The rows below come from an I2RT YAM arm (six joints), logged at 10 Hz.
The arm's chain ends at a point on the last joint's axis. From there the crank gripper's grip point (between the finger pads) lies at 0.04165 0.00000 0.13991 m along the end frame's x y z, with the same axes.
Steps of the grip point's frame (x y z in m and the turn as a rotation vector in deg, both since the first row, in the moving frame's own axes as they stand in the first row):
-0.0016 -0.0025 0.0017 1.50 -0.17 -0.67
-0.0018 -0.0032 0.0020 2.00 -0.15 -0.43
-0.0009 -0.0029 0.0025 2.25 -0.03 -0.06
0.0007 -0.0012 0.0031 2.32 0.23 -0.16
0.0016 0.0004 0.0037 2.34 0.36 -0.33
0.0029 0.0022 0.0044 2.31 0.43 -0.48
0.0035 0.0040 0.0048 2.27 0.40 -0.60
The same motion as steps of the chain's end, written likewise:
-0.0012 0.0016 0.0016 1.50 -0.17 -0.67
-0.0014 0.0020 0.0020 2.00 -0.15 -0.43
-0.0008 0.0026 0.0026 2.25 -0.03 -0.06
0.0001 0.0046 0.0034 2.32 0.23 -0.16
0.0007 0.0063 0.0041 2.34 0.36 -0.33
0.0019 0.0082 0.0048 2.31 0.43 -0.48
0.0026 0.0100 0.0052 2.27 0.40 -0.60

